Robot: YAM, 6 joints.
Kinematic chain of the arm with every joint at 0, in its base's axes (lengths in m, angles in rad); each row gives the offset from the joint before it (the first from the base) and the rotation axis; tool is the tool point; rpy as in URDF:
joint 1: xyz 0 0 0.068 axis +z
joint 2: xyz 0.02 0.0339 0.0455 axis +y
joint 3: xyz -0.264 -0.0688 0 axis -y
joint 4: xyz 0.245 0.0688 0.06 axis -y
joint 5: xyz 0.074 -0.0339 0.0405 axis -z
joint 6: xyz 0.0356 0 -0.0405 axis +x
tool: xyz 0 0 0 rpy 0 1.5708 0
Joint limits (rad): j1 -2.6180..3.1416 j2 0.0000..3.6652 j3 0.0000..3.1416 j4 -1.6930..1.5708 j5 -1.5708..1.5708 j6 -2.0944..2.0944
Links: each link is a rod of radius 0.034 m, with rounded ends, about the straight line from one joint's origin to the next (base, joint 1, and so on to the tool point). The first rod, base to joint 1, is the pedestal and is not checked.
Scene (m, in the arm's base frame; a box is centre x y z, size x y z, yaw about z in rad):
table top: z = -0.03
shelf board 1: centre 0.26 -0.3 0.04 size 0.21 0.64 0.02 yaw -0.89
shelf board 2: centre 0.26 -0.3 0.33 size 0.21 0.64 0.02 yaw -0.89
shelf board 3: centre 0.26 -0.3 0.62 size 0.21 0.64 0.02 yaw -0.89
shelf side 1: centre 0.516 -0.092 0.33 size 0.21 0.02 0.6 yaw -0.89
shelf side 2: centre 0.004 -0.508 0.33 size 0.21 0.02 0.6 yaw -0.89
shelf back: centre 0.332 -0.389 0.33 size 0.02 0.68 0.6 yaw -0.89
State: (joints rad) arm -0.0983 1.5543 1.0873 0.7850 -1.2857 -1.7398
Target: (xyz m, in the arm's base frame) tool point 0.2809 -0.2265 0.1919
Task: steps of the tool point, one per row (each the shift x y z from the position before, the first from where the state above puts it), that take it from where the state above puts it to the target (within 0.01 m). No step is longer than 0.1 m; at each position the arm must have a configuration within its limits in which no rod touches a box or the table.
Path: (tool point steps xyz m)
1: -0.0554 -0.0382 0.0172
2: -0.0588 -0.0220 0.0067
3: -0.0102 -0.0319 -0.0932
4: -0.0372 -0.0119 -0.0858
5: 0.0519 -0.0588 0.0112
6: 0.0477 -0.0642 -0.0112

